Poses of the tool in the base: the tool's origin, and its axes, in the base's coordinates. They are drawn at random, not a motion.
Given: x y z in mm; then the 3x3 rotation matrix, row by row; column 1 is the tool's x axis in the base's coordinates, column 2 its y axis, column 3 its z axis. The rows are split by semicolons.
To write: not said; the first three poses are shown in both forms.
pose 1, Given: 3.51 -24.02 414.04; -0.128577 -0.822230 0.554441; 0.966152 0.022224 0.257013; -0.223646 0.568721 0.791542
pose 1, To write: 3.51 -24.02 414.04 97.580 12.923 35.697
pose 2, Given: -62.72 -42.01 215.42; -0.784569 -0.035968 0.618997; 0.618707 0.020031 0.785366; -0.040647 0.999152 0.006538
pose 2, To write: -62.72 -42.01 215.42 141.741 2.330 89.625
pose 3, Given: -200.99 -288.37 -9.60; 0.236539 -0.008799 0.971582; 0.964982 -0.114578 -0.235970; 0.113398 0.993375 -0.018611
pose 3, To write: -200.99 -288.37 -9.60 76.227 -6.511 91.073
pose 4, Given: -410.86 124.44 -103.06; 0.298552 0.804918 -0.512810; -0.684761 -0.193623 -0.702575; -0.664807 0.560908 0.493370
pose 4, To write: -410.86 124.44 -103.06 -66.443 41.668 48.665
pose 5, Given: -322.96 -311.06 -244.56; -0.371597 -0.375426 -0.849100; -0.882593 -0.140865 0.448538; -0.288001 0.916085 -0.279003
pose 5, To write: -322.96 -311.06 -244.56 -112.832 16.738 106.939
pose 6, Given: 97.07 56.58 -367.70; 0.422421 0.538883 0.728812; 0.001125 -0.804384 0.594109; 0.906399 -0.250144 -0.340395
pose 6, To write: 97.07 56.58 -367.70 0.153 -65.012 -143.689
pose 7, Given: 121.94 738.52 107.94; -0.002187 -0.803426 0.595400; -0.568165 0.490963 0.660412; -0.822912 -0.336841 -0.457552
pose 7, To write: 121.94 738.52 107.94 -90.221 55.377 -143.640
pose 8, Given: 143.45 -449.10 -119.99; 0.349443 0.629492 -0.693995; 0.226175 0.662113 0.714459; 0.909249 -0.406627 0.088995
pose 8, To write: 143.45 -449.10 -119.99 32.913 -65.402 -77.655
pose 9, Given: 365.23 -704.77 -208.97; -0.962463 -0.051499 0.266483; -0.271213 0.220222 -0.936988; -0.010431 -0.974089 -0.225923
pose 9, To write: 365.23 -704.77 -208.97 -164.263 0.598 -103.058
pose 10, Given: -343.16 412.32 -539.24; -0.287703 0.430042 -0.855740; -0.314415 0.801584 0.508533; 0.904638 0.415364 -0.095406
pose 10, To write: -343.16 412.32 -539.24 -132.460 -64.775 102.936
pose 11, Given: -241.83 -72.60 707.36; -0.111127 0.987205 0.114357; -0.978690 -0.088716 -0.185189; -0.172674 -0.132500 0.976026
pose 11, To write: -241.83 -72.60 707.36 -96.478 9.943 -7.731
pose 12, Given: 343.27 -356.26 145.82; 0.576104 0.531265 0.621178; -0.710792 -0.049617 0.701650; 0.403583 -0.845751 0.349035
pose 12, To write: 343.27 -356.26 145.82 -50.975 -23.802 -67.574
